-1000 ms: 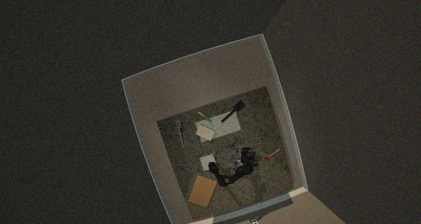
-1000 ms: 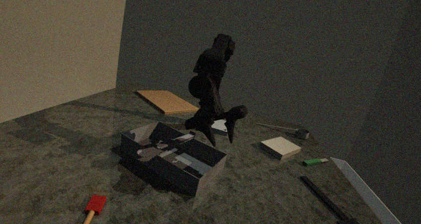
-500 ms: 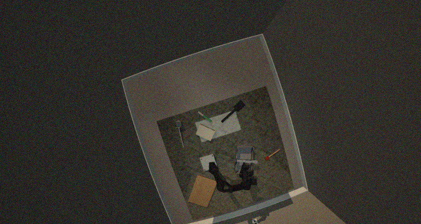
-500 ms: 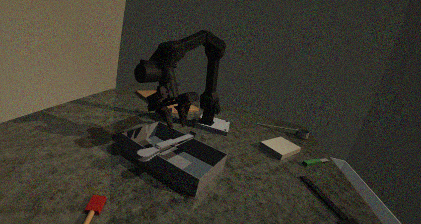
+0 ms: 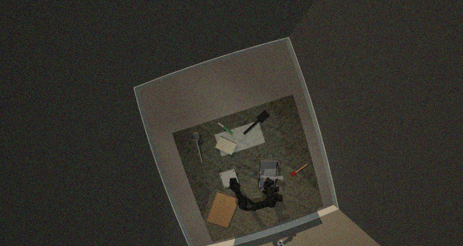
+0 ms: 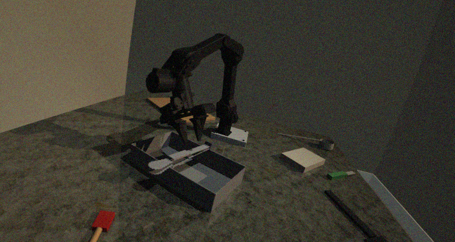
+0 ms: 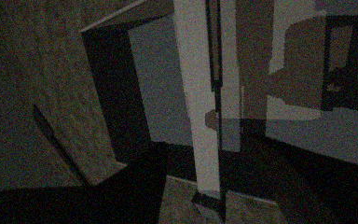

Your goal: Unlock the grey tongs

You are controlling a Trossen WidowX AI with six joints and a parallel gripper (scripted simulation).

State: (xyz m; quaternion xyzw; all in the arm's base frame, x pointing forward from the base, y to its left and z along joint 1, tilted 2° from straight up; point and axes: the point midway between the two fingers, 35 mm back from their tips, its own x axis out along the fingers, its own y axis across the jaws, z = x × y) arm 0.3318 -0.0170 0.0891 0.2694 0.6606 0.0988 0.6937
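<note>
Now: gripper tip 70 mm above the roasting tin, 20 mm short of it and 10 mm to the right of it. Also, from my gripper tip: black spatula 560 mm to the left, 90 mm below, 10 mm behind; then block 370 mm to the left, 350 mm behind, 80 mm below; then red-headed brush 340 mm ahead, 90 mm below, 20 mm to the right.
</note>
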